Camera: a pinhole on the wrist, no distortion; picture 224 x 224 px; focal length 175.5 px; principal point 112.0 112.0 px. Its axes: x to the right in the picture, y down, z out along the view. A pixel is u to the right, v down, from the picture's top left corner.
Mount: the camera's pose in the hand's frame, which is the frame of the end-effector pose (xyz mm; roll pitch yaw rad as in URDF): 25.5 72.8 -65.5 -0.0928 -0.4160 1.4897
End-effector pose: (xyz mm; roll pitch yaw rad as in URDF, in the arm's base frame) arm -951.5 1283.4 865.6 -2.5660 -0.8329 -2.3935
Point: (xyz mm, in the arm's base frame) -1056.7 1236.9 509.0
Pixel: outside the picture
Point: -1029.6 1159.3 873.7
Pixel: 142 10
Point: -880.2 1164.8 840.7
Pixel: 46 105
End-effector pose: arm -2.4 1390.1 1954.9 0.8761 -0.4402 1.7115
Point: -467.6 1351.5 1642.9
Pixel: behind the camera
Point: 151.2 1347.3 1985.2
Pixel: 89 138
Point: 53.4 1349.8 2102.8
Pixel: 204 102
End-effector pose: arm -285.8 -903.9 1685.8 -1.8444 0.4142 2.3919
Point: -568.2 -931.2 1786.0
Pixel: 16 21
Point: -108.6 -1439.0 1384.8
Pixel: outside the picture
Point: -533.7 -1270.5 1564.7
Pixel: 166 108
